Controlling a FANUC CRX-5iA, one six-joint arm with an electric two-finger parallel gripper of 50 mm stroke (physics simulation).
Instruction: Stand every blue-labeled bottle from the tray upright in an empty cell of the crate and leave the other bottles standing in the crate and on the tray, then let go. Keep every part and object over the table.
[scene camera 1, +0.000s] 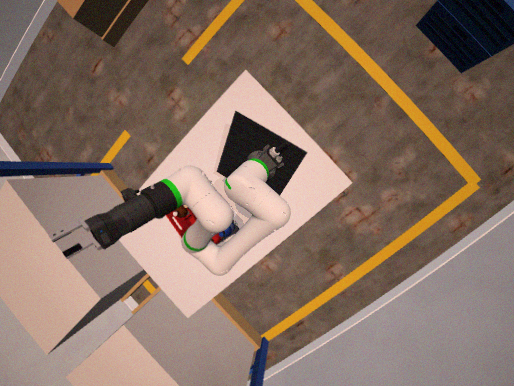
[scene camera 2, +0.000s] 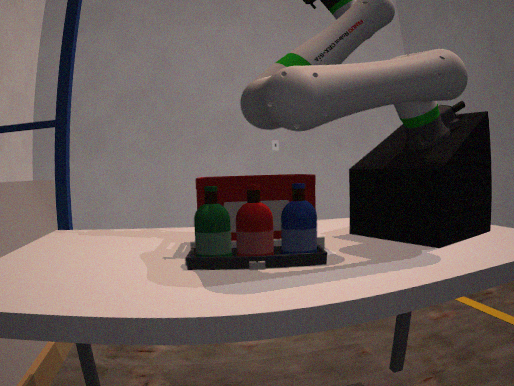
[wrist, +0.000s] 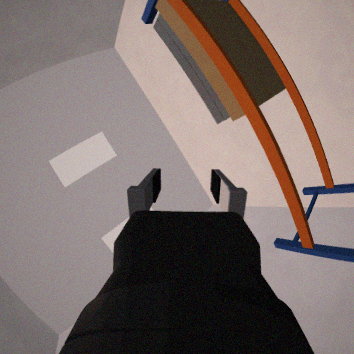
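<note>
Scene camera 1: the gripper (scene camera 1: 57, 247). Scene camera 2: a red bottle (scene camera 2: 254, 221), a blue-labeled bottle (scene camera 2: 298, 218). Wrist view: the gripper (wrist: 185, 178). Red bottle out of frame in the wrist view. Blue-labeled bottle out of frame in the wrist view.
</note>
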